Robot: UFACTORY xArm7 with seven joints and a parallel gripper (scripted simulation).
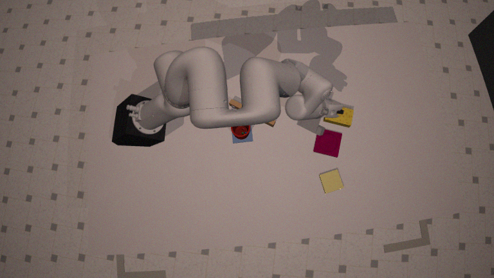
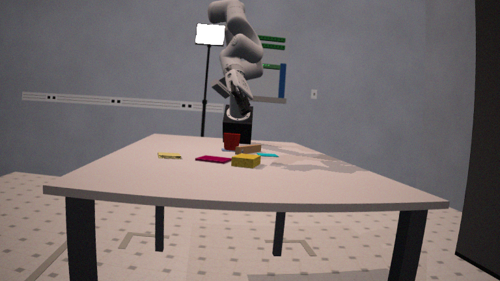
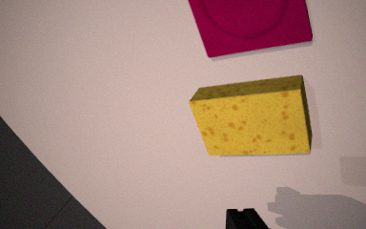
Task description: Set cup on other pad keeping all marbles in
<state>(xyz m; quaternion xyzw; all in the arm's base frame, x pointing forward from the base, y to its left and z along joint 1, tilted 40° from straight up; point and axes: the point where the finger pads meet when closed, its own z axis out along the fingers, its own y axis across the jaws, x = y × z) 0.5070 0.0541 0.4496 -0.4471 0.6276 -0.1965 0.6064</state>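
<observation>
Now: the red cup 34 cm behind my hand, 6 cm to the right of it and 16 cm below it. Also, from my hand: pale yellow square: 2 cm ahead, 24 cm to the right, 18 cm below; wooden rail: 30 cm behind, 2 cm to the left, 18 cm below; yellow sponge block: 5 cm ahead, 2 cm to the left, 17 cm below.
</observation>
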